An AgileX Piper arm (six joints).
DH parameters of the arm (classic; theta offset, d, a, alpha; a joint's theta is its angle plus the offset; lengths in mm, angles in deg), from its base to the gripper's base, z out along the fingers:
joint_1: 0 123 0 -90
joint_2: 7.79 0 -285.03 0
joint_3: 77.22 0 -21.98 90
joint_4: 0 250.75 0 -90
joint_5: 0 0 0 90
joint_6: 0 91 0 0
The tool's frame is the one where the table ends.
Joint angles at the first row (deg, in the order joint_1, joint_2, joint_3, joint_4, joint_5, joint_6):
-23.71, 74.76, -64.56, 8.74, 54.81, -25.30
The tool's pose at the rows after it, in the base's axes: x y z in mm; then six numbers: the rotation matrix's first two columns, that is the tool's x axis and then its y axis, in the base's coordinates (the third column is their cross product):
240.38 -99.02 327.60 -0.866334 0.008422 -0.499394 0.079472 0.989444 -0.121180
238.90 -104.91 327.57 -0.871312 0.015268 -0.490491 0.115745 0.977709 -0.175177
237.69 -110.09 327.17 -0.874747 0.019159 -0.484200 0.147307 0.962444 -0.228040
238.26 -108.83 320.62 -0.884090 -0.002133 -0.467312 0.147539 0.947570 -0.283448
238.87 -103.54 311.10 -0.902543 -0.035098 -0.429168 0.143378 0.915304 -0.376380
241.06 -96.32 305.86 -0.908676 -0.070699 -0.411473 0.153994 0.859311 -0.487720
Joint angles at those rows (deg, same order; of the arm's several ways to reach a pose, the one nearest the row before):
-23.71, 74.51, -64.56, 4.64, 54.41, -22.66
-23.71, 74.51, -64.46, 0.00, 53.55, -19.66
-23.59, 74.51, -64.19, -4.58, 52.58, -16.67
-21.95, 74.51, -62.54, -9.67, 51.06, -13.48
-18.36, 74.51, -60.04, -19.22, 50.20, -6.59
-13.72, 74.51, -57.77, -31.51, 49.95, 3.46

